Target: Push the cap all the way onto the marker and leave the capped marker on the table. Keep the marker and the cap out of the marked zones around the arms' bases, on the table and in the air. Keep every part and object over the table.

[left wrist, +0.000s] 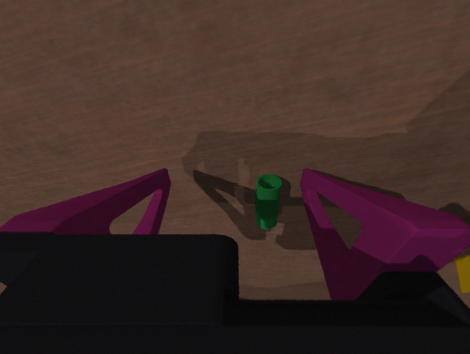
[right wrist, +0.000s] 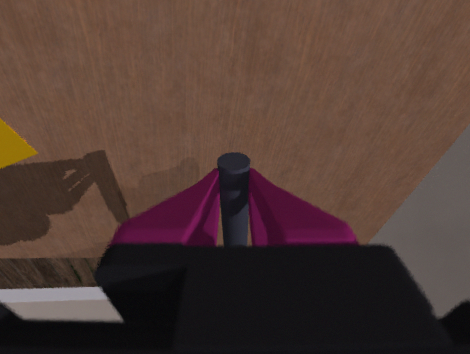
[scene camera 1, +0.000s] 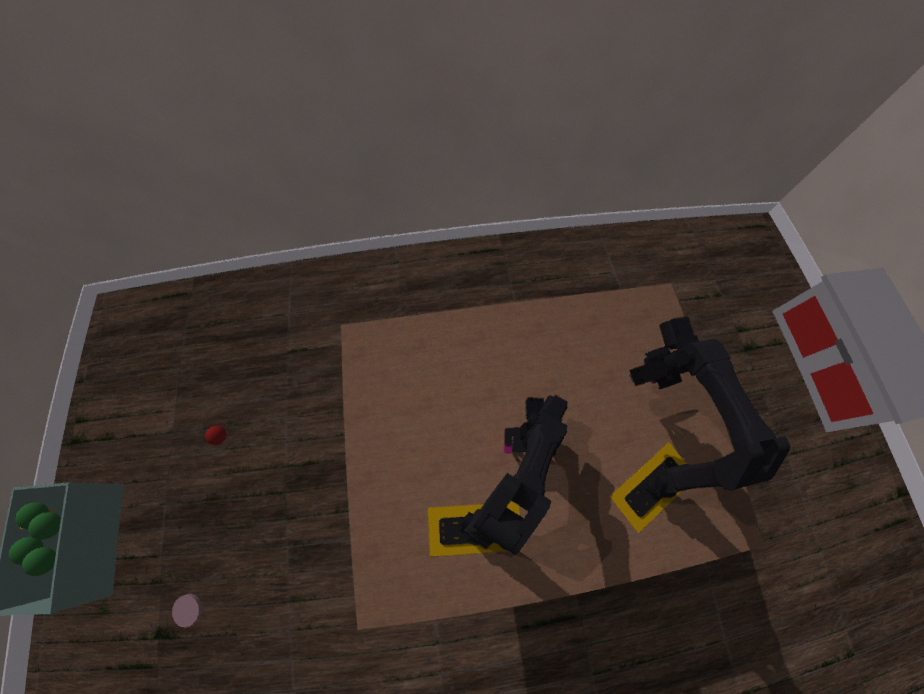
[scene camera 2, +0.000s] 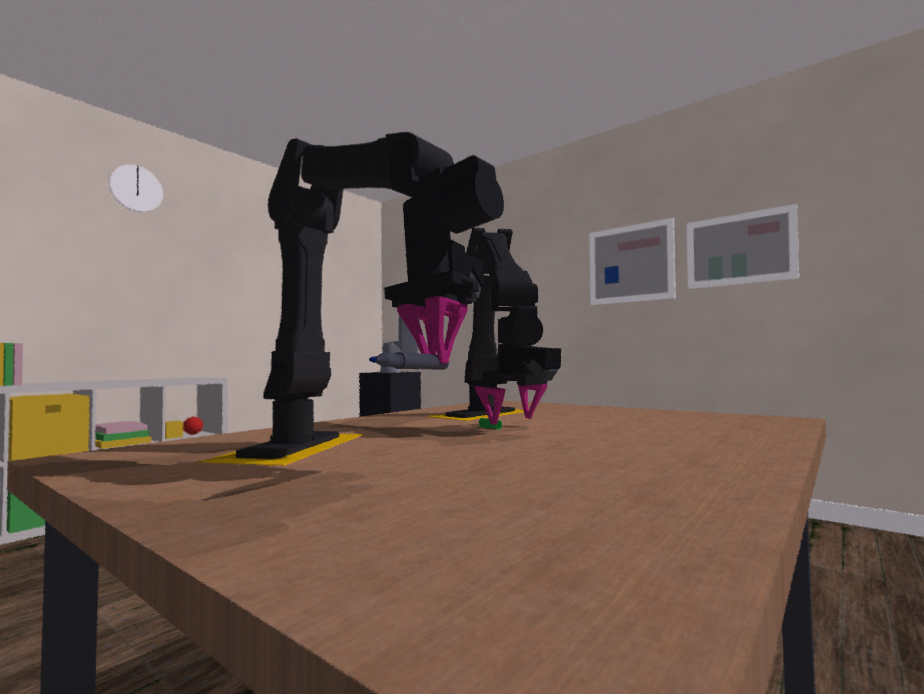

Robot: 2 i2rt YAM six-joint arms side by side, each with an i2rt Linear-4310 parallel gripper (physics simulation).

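Seen in the pictures: left gripper, fingertip midpoint: (left wrist: 235,176) (scene camera 1: 524,446) (scene camera 2: 511,421); right gripper, fingertip midpoint: (right wrist: 234,177) (scene camera 2: 437,364); left arm's base, origin of the base link: (scene camera 2: 481,413); right arm's base, origin of the base link: (scene camera 1: 654,486) (scene camera 2: 293,446).
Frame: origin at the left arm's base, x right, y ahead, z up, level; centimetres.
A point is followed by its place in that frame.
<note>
The green cap (scene camera 2: 490,424) @[y 19.0, x 19.3, z 0.9 cm] (left wrist: 268,202) @[y 19.3, x 18.4, z 1.9 cm] lies on the table, its open end toward the top of the left wrist view. My left gripper (scene camera 2: 510,420) @[y 21.8, x 16.1, z 1.5 cm] (left wrist: 235,176) @[y 21.8, x 16.1, z 1.5 cm] is open and low over the table. In its wrist view the cap shows between the two fingers, nearer the finger at the right of the picture. The grey marker (scene camera 2: 410,361) @[y 40.7, x 58.6, z 13.7 cm] (right wrist: 235,200) @[y 38.4, x 53.0, z 14.5 cm] is held level in the air by my right gripper (scene camera 2: 444,362) @[y 38.3, x 52.2, z 13.3 cm] (right wrist: 234,177) @[y 38.3, x 52.2, z 13.3 cm], which is shut on it near its blunt end. Its blue tip points to the left in scene camera 2. The cap is hidden in scene camera 1.
Yellow marked zones surround the left base (scene camera 1: 433,531) @[y 0.1, x -11.7, z 0.1 cm] and the right base (scene camera 1: 619,499) @[y 4.2, x 42.7, z 0.1 cm]. A corner of yellow marking (left wrist: 464,274) @[y 1.0, x 43.3, z 0.1 cm] shows at the right edge of the left wrist view, and another (right wrist: 12,147) @[y 16.7, x 61.6, z 0.1 cm] at the left of the right wrist view. The table (scene camera 1: 403,373) @[y 47.0, x -19.4, z 0.0 cm] ends beyond the right gripper.
</note>
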